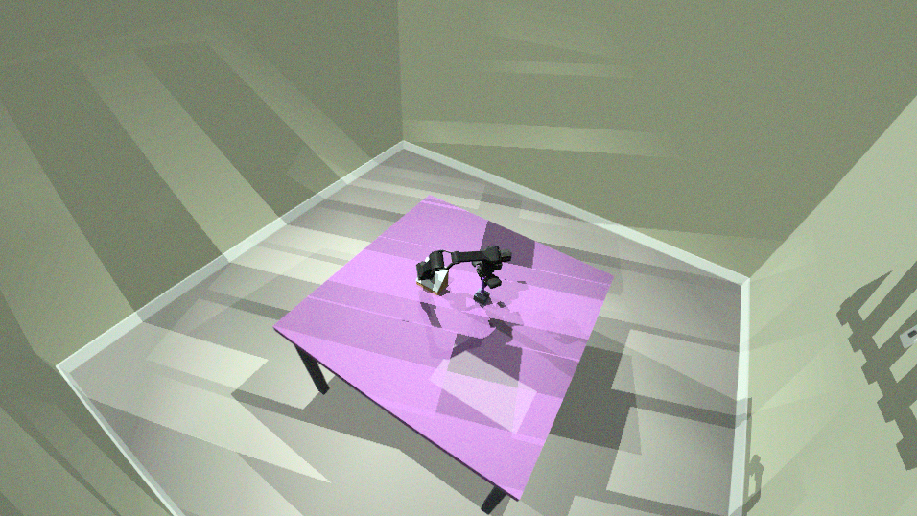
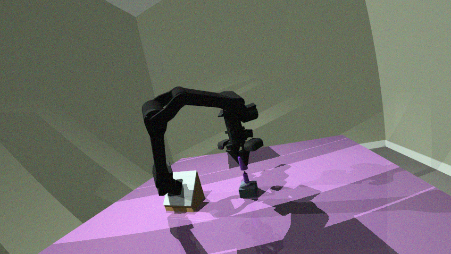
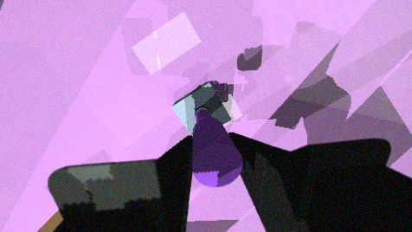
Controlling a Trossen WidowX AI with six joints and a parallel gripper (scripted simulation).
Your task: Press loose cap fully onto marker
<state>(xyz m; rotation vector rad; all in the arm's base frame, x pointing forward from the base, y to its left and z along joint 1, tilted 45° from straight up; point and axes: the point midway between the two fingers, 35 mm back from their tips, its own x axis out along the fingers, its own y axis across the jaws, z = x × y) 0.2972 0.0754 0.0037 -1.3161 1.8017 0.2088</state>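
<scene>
The dark grey-green holder block is 100 mm below my gripper tip. Also, from my gripper tip: purple cap 10 mm above.
</scene>
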